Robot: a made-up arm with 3 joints.
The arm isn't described. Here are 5 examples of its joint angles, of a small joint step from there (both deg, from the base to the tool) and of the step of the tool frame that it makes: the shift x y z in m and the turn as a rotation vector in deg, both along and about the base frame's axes.
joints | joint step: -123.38 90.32 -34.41 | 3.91 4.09 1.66
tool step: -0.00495 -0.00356 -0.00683 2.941 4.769 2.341
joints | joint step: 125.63 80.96 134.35 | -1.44 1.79 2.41
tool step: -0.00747 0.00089 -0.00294 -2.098 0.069 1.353
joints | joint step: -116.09 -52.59 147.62 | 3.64 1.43 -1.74
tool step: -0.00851 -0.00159 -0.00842 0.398 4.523 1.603
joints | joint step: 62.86 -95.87 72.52 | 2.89 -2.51 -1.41
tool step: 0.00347 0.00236 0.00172 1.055 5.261 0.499
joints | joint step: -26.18 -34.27 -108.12 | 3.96 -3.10 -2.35
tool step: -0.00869 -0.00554 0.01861 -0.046 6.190 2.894
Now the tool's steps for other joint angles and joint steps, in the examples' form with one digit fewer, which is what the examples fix.
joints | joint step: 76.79 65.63 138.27 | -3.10 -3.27 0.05
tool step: -0.0102 -0.0061 -0.0031 3.22 -1.54 0.94
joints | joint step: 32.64 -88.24 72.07 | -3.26 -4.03 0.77
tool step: 0.0064 0.0025 -0.0126 2.29 -2.19 3.71
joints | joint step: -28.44 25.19 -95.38 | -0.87 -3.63 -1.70
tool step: -0.0017 -0.0052 -0.0021 -0.53 -0.42 4.00
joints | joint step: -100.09 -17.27 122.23 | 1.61 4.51 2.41
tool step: -0.0059 0.0067 -0.0084 4.55 0.48 -1.65
